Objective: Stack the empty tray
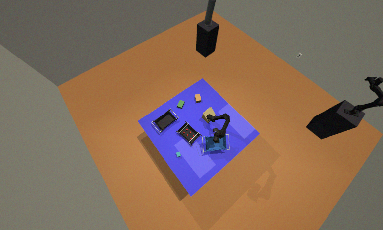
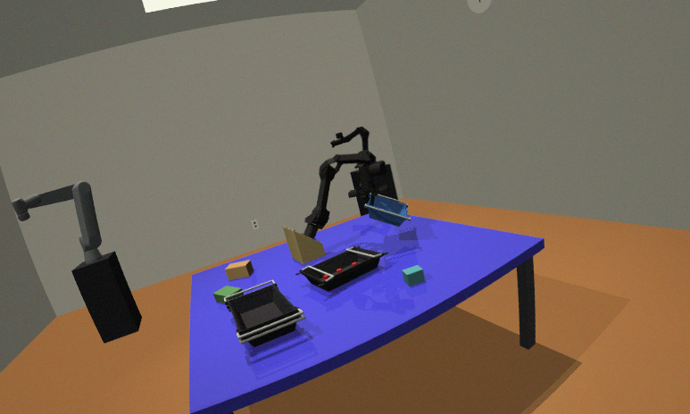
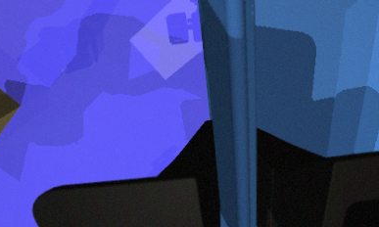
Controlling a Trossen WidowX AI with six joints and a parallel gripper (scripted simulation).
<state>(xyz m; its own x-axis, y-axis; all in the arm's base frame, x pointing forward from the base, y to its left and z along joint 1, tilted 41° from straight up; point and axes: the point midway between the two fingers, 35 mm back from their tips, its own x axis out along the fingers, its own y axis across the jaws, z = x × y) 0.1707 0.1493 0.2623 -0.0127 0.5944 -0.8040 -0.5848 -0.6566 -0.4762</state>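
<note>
My gripper tip is 5 cm short of the blue tray, 7 cm to the right of it and 1 cm above it. Round my gripper tip: teal block: 49 cm ahead, 18 cm to the right, 15 cm below; orange block: 30 cm behind, 65 cm to the right, 14 cm below; green block: 3 cm behind, 75 cm to the right, 15 cm below.
</note>
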